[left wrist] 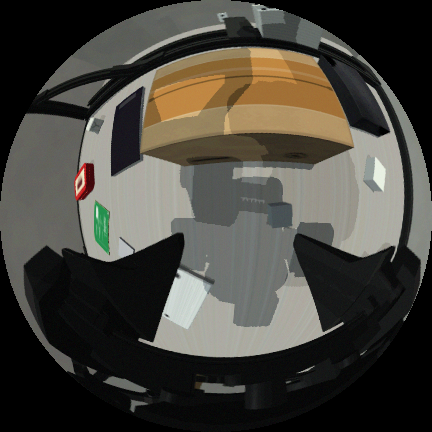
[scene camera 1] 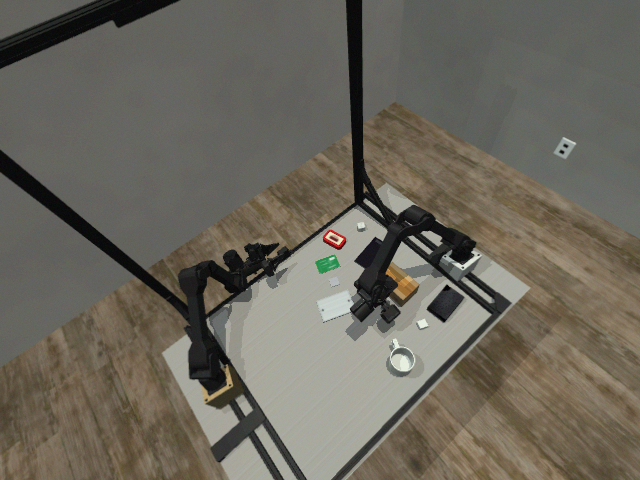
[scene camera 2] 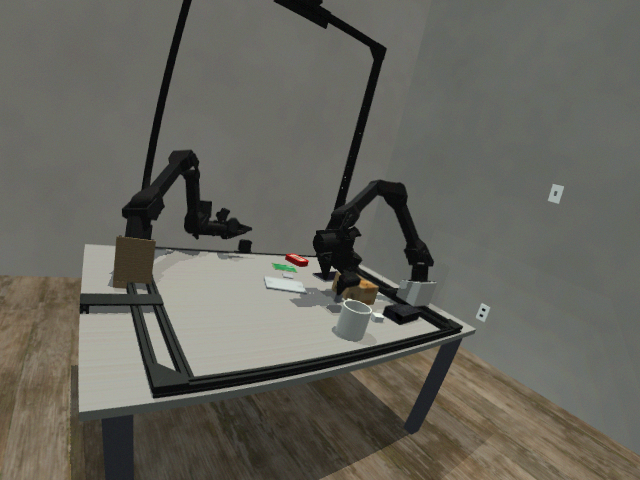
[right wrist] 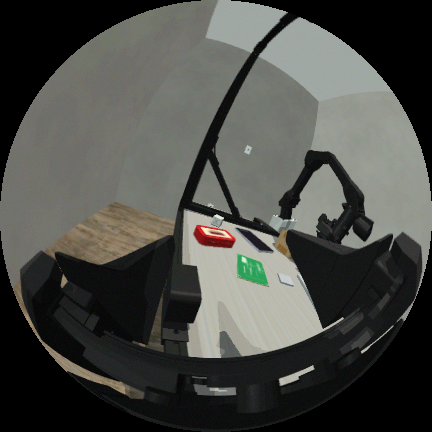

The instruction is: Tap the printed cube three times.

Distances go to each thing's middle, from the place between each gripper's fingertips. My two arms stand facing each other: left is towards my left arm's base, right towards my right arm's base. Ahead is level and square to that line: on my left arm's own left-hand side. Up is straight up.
Now: the black tablet (left wrist: pixel 127 123) 20 cm behind my left hand, 10 cm to the left of it and 4 cm below it.
Now: the black tablet 150 mm ahead of my right hand, 330 mm to the left of it and 100 mm below it.
